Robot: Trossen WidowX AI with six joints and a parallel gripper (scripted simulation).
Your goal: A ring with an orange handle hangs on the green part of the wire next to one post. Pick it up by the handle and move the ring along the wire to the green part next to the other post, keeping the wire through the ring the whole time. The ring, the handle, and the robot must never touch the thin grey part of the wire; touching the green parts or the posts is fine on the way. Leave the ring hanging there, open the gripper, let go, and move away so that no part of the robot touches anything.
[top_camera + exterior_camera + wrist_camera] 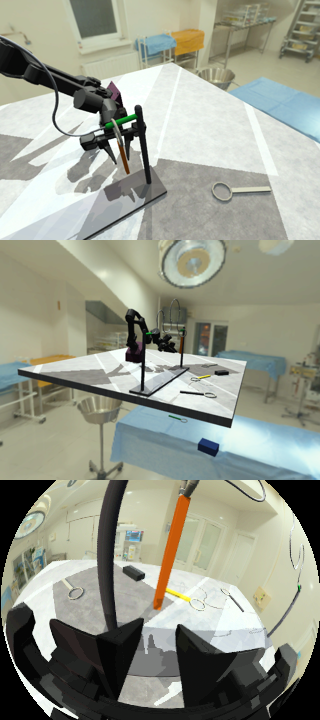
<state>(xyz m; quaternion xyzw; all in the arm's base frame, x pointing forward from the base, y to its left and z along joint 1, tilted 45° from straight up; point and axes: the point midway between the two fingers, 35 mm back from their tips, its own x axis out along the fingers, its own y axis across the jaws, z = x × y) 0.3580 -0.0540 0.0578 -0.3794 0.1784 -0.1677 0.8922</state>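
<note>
The ring with orange handle lies 100 mm above my gripper tip and 40 mm ahead of it. From my gripper tip the other things lie so: black block 330 mm ahead, 120 mm below, 50 mm to the left.
</note>
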